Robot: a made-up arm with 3 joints. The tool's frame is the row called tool.
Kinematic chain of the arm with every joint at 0, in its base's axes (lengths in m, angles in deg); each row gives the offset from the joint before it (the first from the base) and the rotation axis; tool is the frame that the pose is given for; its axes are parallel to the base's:
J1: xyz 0 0 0.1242 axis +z
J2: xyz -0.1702 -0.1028 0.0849 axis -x
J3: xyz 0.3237 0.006 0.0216 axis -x
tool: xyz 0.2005 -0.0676 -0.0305
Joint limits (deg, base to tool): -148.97..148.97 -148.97..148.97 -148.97..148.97
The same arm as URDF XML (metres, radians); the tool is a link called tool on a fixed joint. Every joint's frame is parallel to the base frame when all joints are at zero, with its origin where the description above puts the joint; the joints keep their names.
<robot name="arm">
<joint name="J1" type="revolute"><parent link="base"/><child link="link1"/><origin xyz="0 0 0.1242" rpy="0 0 0"/><axis xyz="0 0 1"/><limit lower="-2.6" upper="2.6"/></joint>
<joint name="J2" type="revolute"><parent link="link1"/><child link="link2"/><origin xyz="-0.1702 -0.1028 0.0849" rpy="0 0 0"/><axis xyz="-1 0 0"/><limit lower="-2.6" upper="2.6"/></joint>
<joint name="J3" type="revolute"><parent link="link2"/><child link="link3"/><origin xyz="0.3237 0.006 0.0216" rpy="0 0 0"/><axis xyz="-1 0 0"/><limit lower="-2.6" upper="2.6"/></joint>
<joint name="tool_joint" type="fixed"><parent link="link3"/><child link="tool"/><origin xyz="0.2005 -0.0676 -0.0305" rpy="0 0 0"/></joint>
<link name="base"/>
<link name="link1"/>
<link name="link2"/>
<link name="link3"/>
<link name="tool"/>
</robot>

